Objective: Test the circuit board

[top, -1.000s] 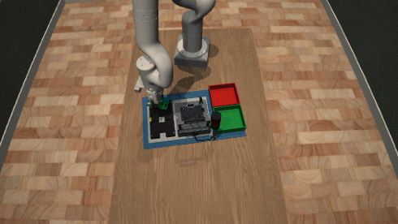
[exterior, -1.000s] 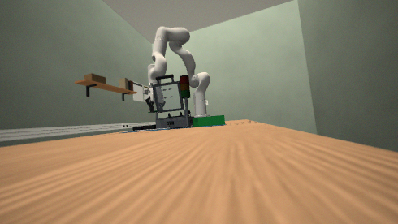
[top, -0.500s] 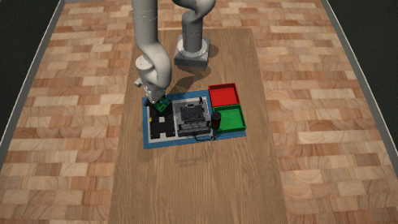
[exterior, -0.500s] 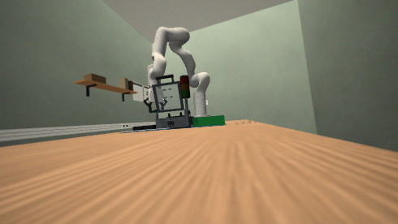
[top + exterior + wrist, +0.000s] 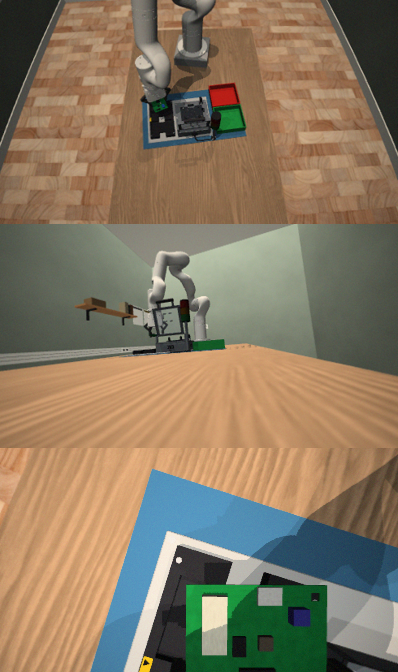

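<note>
My hand is right at the green circuit board. From my hand the other things lie so: dark nest: 180 mm to the left, 50 mm below, 40 mm ahead; then tester lid: 200 mm to the left, 160 mm ahead, 60 mm above; then red bin: 360 mm to the left, 110 mm below, 100 mm behind.
</note>
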